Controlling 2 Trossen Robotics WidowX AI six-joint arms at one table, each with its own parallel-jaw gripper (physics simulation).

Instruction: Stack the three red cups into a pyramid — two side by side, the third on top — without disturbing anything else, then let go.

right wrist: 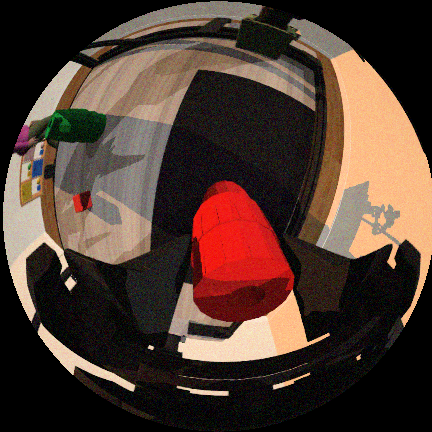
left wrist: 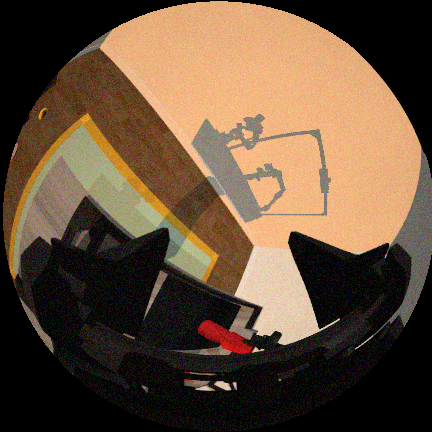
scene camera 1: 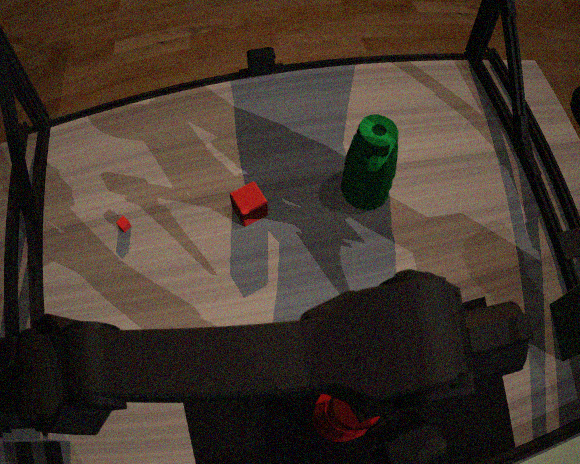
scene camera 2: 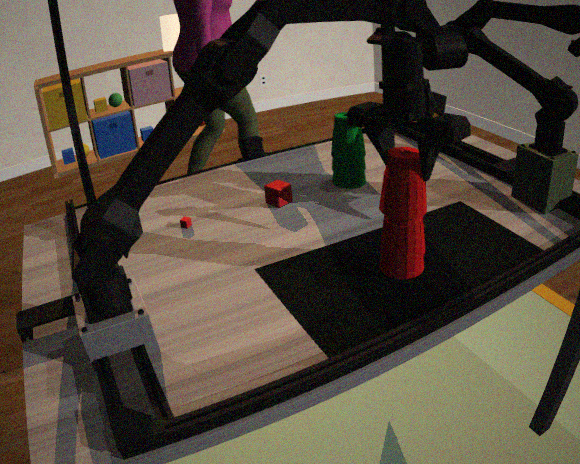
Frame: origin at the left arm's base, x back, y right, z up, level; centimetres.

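Where they show: left gripper, fingertip midpoint: point(left wrist: 231, 236); right gripper, fingertip midpoint: point(right wrist: 236, 240) point(left wrist: 238, 346) point(scene camera 2: 408, 176); left arm's base at its link origin: point(scene camera 2: 548, 149); right arm's base at its link origin: point(right wrist: 170, 336) point(left wrist: 252, 337) point(scene camera 2: 107, 304).
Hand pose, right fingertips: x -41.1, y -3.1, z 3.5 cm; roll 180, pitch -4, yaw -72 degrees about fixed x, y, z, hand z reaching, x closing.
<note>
Each offset is from my right fingertips to the centre of the thing. Level surfaces: height alone.
My right gripper point(scene camera 2: 406, 170) point(right wrist: 236, 240) is shut on a red cup @(dx -1.1, dy -0.8, dz -0.5 cm) point(scene camera 2: 404, 197) point(right wrist: 235, 245) point(left wrist: 237, 344), upside down, above the black mat @(dz -15.2 cm) point(scene camera 2: 310, 285) point(right wrist: 240, 110). Below it, more red @(dx -1.1, dy -1.1, dz -7.6 cm) point(scene camera 2: 402, 250) point(right wrist: 225, 188) point(left wrist: 211, 330) stands upright on the mat, in line with the held cup. I cannot tell whether it is one cup or two, nor whether the held cup touches it. In scene camera 1 a patch of red cup point(scene camera 1: 340, 431) shows below the right arm, which hides the rest. My left gripper point(left wrist: 231, 236) is open and empty, away from the cups.
A green stepped tower @(dx +8.6, dy +32.2, dz -4.5 cm) point(scene camera 1: 370, 170) point(scene camera 2: 348, 155) point(right wrist: 82, 126) stands behind the mat. A red cube @(dx -8.5, dy +31.4, dz -13.3 cm) point(scene camera 1: 249, 199) point(scene camera 2: 278, 194) point(right wrist: 82, 201) and a tiny red cube @(dx -28.1, dy +32.0, dz -14.5 cm) point(scene camera 1: 124, 223) point(scene camera 2: 185, 222) lie on the wooden table. The right arm point(scene camera 1: 225, 360) spans the front in scene camera 1.
</note>
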